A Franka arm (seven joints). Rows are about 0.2 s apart.
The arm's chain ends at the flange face. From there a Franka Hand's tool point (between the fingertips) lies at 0.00 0.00 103.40 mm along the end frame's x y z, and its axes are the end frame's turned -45 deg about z.
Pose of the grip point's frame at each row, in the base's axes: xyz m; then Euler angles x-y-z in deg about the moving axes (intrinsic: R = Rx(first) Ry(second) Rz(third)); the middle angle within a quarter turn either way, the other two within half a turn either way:
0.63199 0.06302 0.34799 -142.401 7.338 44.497
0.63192 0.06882 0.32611 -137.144 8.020 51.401
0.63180 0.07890 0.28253 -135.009 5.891 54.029
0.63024 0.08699 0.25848 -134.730 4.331 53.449
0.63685 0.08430 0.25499 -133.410 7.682 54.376
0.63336 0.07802 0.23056 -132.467 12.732 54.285
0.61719 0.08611 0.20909 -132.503 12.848 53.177
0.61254 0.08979 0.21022 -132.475 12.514 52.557
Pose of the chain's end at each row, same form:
0.61878 0.00045 0.42924 -142.401 7.338 89.497
0.61749 -0.00082 0.40117 -137.144 8.020 96.401
0.62119 0.00618 0.35527 -135.009 5.891 99.029
0.62243 0.01374 0.33104 -134.730 4.331 98.449
0.62303 0.00986 0.32541 -133.410 7.682 99.376
0.61057 0.00362 0.29866 -132.467 12.732 99.285
0.59420 0.01179 0.27720 -132.503 12.848 98.177
0.59014 0.01534 0.27838 -132.475 12.514 97.557

